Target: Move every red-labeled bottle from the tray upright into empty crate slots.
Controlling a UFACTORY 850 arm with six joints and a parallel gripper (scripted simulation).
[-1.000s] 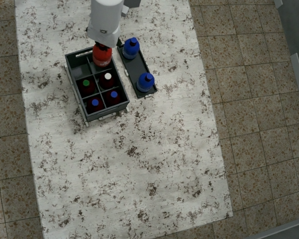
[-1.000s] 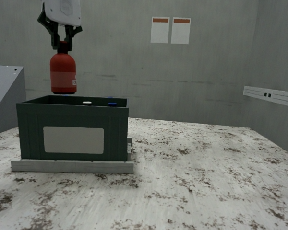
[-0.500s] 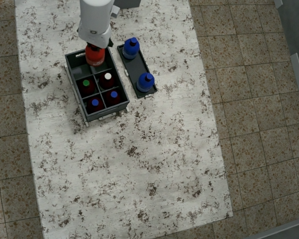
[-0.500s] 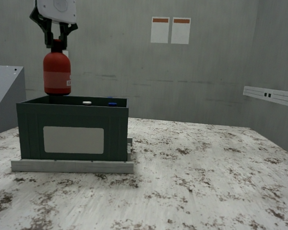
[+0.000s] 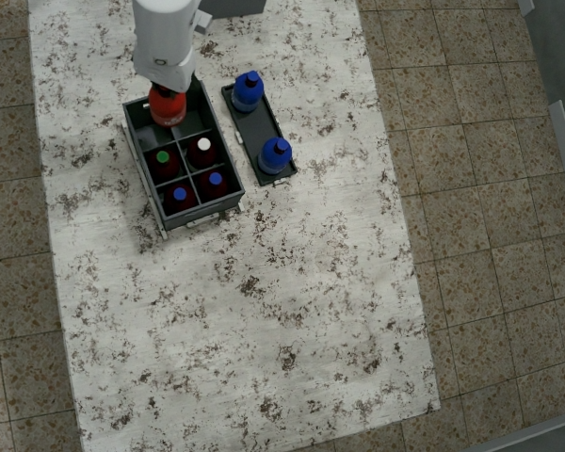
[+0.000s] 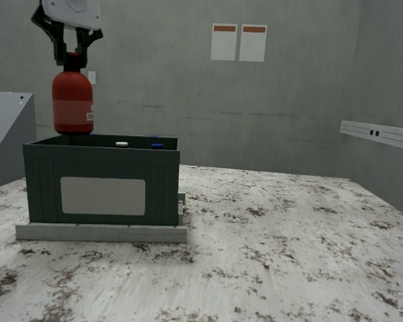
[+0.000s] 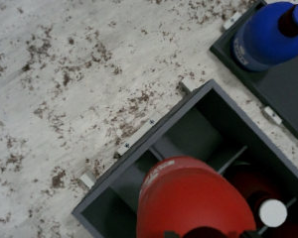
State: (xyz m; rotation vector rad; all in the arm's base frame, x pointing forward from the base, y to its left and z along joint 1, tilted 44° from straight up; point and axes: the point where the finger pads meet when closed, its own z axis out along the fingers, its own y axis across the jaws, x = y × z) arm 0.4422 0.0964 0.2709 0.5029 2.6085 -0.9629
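The red-labeled bottle lies 7 cm below my hand. Round my hand: tray 2 cm behind, 23 cm to the left, 32 cm below; blue bottle 10 cm behind, 20 cm to the left, 25 cm below; dark crate 7 cm ahead, 3 cm to the left, 25 cm below.
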